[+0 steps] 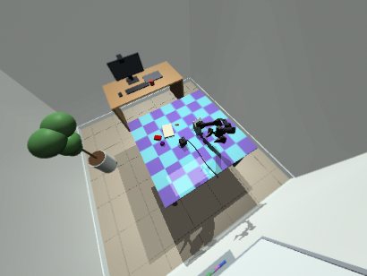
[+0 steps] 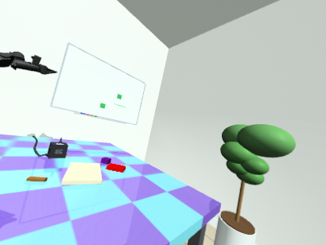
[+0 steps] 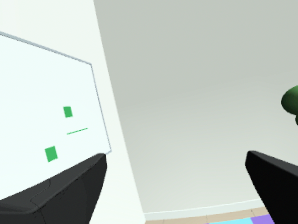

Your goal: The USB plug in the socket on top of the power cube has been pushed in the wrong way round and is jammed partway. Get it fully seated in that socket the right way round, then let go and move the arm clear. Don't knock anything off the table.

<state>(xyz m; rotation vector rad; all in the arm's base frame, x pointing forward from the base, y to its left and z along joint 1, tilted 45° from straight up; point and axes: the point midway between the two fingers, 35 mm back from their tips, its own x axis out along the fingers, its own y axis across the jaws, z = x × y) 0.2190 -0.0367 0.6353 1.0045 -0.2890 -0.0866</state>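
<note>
Right now the USB plug is 4 cm ahead of my gripper tip, 39 cm to the right of it and 45 cm below it. The rest, counted from my gripper tip: small purple block: 26 cm ahead, 54 cm to the right, 53 cm below; white flat block: 9 cm ahead, 66 cm to the right, 54 cm below; thin orange piece: 7 cm behind, 66 cm to the right, 54 cm below.
</note>
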